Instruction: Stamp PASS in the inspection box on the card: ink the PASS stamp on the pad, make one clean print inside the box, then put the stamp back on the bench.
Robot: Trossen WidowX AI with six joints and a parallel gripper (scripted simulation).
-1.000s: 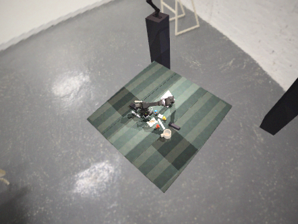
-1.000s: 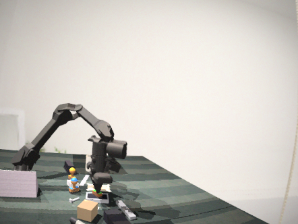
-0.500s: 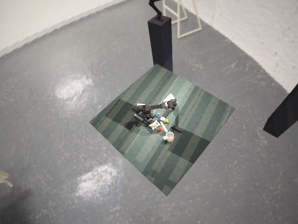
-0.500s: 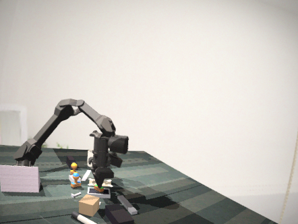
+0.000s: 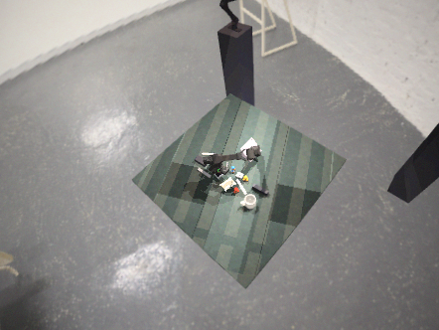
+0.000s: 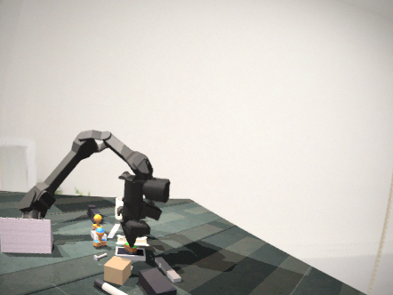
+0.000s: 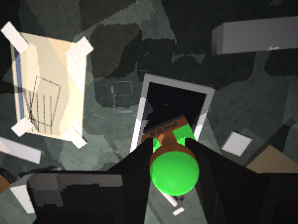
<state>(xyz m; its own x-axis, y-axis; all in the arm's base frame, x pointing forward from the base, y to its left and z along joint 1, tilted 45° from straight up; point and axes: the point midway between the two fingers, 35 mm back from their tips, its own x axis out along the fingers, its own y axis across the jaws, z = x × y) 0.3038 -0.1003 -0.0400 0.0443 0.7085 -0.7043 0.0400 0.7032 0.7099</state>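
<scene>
The ink pad is 3 cm below my gripper tip. From my gripper tip the other things lie so: pass stamp (right at my gripper tip); then blue-knobbed stamp (8 cm behind, 8 cm to the left, 2 cm below); then cream card (4 cm ahead, 11 cm to the left, 4 cm below).
</scene>
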